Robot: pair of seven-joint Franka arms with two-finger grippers.
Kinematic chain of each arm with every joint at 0, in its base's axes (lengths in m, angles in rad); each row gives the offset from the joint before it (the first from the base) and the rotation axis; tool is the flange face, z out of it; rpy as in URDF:
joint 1: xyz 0 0 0.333 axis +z
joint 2: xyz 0 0 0 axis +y
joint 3: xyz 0 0 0.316 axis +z
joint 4: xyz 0.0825 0 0 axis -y
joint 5: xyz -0.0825 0 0.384 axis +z
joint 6: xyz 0 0 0 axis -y
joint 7: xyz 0.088 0 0 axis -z
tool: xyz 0 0 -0.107 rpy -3.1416 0 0
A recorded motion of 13 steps. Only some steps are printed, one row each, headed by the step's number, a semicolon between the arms.
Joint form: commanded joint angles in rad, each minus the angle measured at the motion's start. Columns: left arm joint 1, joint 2, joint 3, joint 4, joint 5, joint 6, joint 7; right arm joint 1, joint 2, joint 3, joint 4, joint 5, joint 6, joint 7.
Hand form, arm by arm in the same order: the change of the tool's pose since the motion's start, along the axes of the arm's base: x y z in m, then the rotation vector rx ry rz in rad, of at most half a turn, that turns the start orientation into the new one. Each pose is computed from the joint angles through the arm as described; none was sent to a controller.
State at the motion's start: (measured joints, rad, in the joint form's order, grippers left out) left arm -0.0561 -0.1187 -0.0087 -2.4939 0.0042 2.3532 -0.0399; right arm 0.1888 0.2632 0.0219 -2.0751 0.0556 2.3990 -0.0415
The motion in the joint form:
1: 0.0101 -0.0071 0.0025 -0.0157 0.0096 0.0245 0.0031; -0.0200 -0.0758 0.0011 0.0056 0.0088 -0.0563 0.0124
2: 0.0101 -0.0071 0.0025 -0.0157 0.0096 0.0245 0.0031; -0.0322 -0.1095 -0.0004 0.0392 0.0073 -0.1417 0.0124
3: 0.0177 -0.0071 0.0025 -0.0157 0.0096 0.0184 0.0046; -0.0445 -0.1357 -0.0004 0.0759 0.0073 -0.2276 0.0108
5: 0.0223 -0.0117 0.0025 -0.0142 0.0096 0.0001 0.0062; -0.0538 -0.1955 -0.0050 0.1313 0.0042 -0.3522 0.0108
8: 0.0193 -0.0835 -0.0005 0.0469 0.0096 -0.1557 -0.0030; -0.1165 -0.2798 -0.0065 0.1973 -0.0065 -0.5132 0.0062
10: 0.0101 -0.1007 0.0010 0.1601 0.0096 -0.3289 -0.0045; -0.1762 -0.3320 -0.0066 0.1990 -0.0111 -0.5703 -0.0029
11: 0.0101 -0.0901 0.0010 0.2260 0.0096 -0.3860 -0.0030; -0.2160 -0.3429 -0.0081 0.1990 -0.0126 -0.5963 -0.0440
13: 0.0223 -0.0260 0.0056 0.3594 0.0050 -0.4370 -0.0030; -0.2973 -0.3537 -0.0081 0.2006 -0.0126 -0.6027 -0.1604
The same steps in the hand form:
1: -0.0021 0.0059 -0.0011 0.0052 -0.0162 0.0024; -0.0015 -0.0111 0.0417 0.0131 -0.0224 -0.0343
2: -0.0021 0.0059 -0.0011 0.0052 -0.0162 0.0024; -0.0007 -0.0183 0.0684 0.0105 -0.0047 -0.0427
3: -0.0026 0.0094 -0.0016 0.0056 -0.0101 0.0085; -0.0007 -0.0249 0.0925 0.0084 0.0180 -0.0489
5: -0.0040 0.0116 -0.0005 0.0064 0.0021 0.0117; -0.0059 -0.0329 0.1418 0.0061 0.0269 -0.0545
8: -0.0037 0.0092 0.0447 0.0103 0.0247 0.0165; -0.0198 -0.0708 0.2067 -0.0030 0.0357 -0.1022
10: 0.0055 0.0054 0.0887 0.0141 0.0673 0.0122; -0.0336 -0.1045 0.2312 -0.0072 0.0379 -0.1493
11: 0.0153 0.0050 0.1091 0.0145 0.0691 0.0114; -0.0383 -0.1269 0.2347 -0.0102 0.0511 -0.1481
13: 0.0451 0.0116 0.1353 0.0078 0.0512 0.0305; -0.0431 -0.1703 0.2407 -0.0120 0.0402 -0.1129

